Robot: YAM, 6 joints.
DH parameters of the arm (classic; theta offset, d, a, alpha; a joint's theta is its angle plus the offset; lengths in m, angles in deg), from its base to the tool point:
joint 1: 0 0.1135 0.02 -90
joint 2: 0 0 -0.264 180
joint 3: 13.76 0 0.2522 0
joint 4: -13.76 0 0.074 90
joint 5: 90 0 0 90
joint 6: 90 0.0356 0 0
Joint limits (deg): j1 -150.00..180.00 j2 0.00..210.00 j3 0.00..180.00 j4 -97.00..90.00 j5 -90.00..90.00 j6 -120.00..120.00
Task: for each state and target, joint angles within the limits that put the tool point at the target. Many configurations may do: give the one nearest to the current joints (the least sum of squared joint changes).
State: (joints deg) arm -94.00 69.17 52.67 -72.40 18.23 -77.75
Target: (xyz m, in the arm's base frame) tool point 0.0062 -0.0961 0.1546
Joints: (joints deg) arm -81.57 67.74 28.68 -79.54 12.91 -77.75
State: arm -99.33 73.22 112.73 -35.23 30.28 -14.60
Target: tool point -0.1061 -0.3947 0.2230
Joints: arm -102.62 110.39 86.46 -38.82 29.04 -14.60
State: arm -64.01 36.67 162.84 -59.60 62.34 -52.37
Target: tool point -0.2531 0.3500 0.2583
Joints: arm -58.25 0.00 149.73 -96.67 60.59 -52.37
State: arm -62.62 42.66 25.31 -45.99 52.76 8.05
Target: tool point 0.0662 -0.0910 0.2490
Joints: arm -40.11 33.10 33.73 -47.79 49.18 8.05
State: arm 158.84 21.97 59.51 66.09 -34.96 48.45
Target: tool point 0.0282 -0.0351 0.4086
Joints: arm 158.47 9.29 32.23 67.50 -38.79 48.45
